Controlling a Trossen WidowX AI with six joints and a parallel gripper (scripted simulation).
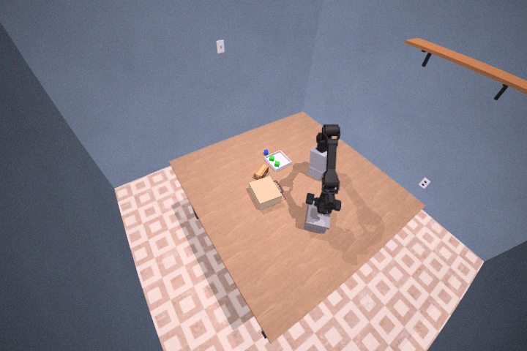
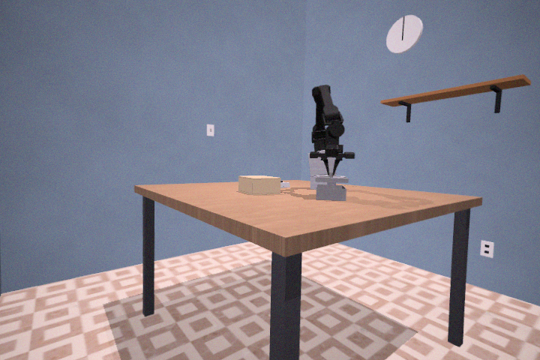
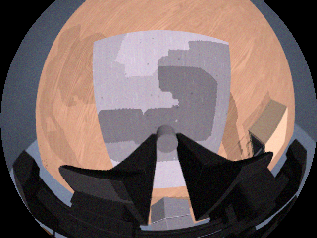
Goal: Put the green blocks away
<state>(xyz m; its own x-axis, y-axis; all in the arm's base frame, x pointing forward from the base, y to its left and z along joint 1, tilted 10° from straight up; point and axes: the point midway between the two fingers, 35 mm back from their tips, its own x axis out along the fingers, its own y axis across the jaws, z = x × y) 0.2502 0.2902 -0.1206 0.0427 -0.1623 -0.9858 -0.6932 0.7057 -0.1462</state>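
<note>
My hand is 11 cm short of the small wooden container, 46 cm to the left of it and 10 cm above it. From my hand the other things lie so: grey lidded box: 4 cm below; drawer: 16 cm ahead, 29 cm to the right, 10 cm below; tan drawer cabinet: 19 cm ahead, 30 cm to the right, 10 cm below.
</note>
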